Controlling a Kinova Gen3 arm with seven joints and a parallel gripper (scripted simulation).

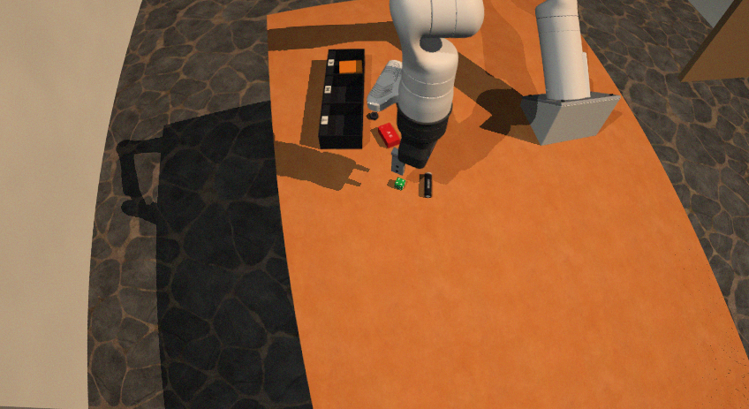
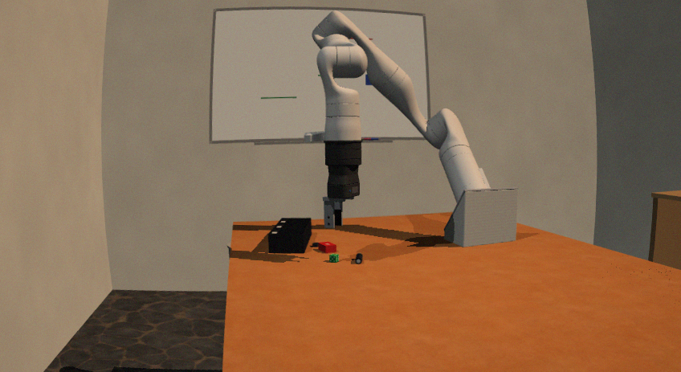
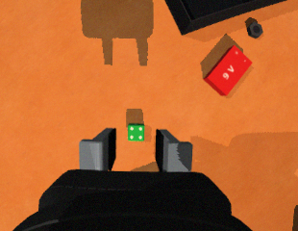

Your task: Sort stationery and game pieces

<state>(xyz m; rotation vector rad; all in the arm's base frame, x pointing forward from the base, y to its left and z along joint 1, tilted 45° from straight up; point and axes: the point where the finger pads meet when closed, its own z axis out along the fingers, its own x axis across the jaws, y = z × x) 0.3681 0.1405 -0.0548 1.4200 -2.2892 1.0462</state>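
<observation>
Right now my hand is 9 cm above the green die. Also, from my hand: black nut 4 cm ahead, 17 cm to the right, 9 cm below; then black cylinder 5 cm behind, 1 cm to the left, 9 cm below; then red 9V battery 1 cm ahead, 12 cm to the right, 9 cm below.
</observation>
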